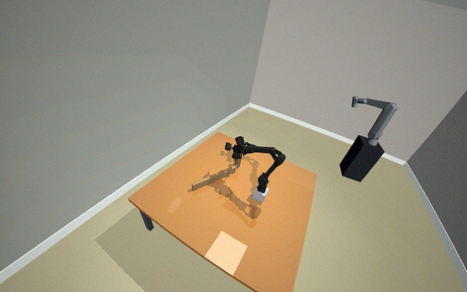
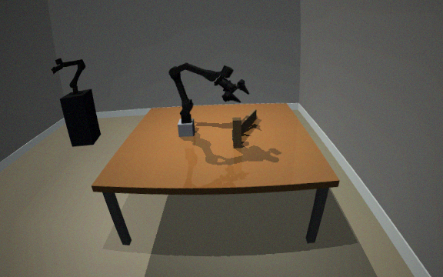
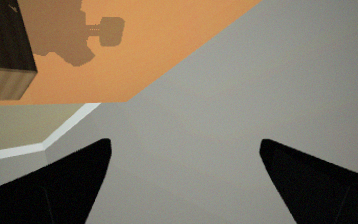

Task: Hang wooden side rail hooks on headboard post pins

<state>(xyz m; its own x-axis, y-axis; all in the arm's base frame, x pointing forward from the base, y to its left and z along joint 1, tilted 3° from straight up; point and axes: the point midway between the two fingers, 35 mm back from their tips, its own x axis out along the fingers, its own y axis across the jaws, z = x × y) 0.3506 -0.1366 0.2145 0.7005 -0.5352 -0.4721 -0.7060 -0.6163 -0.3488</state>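
My gripper tip is now 190 mm above the headboard post, 100 mm to the left of it and 70 mm past it.
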